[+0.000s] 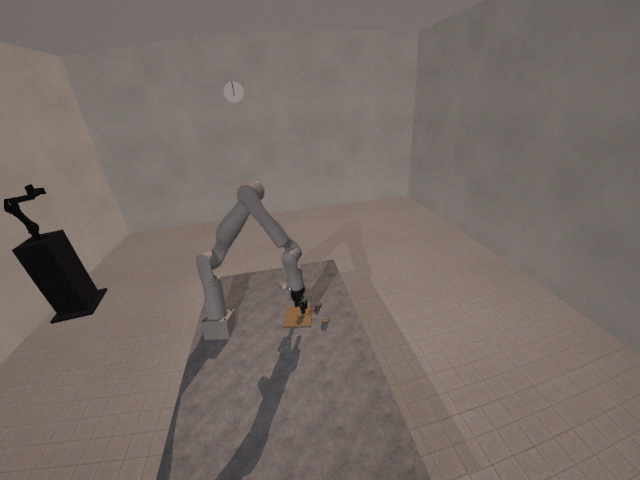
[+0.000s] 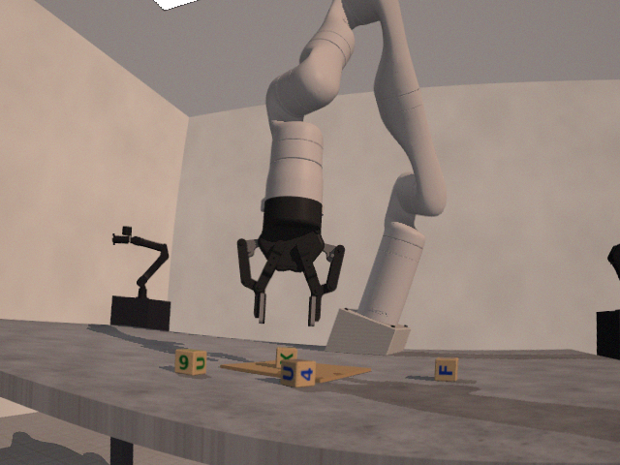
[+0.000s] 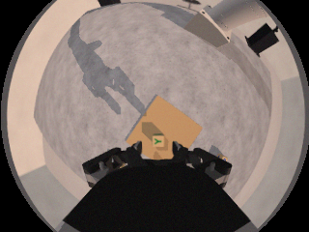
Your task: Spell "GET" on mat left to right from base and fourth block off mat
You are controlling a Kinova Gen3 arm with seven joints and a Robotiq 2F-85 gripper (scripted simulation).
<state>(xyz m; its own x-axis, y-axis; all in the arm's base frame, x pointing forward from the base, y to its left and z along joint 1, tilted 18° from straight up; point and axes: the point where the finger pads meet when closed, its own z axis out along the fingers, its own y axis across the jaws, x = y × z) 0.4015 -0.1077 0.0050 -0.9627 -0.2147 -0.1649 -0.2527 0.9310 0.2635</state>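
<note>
My gripper is now 70 mm above the mat, 20 mm to the right of it and 10 mm past it. From my hand the other things lie so: E block: 100 mm ahead, 80 mm to the right, 60 mm below; then F block: 200 mm to the left, 60 mm below, 20 mm ahead.
</note>
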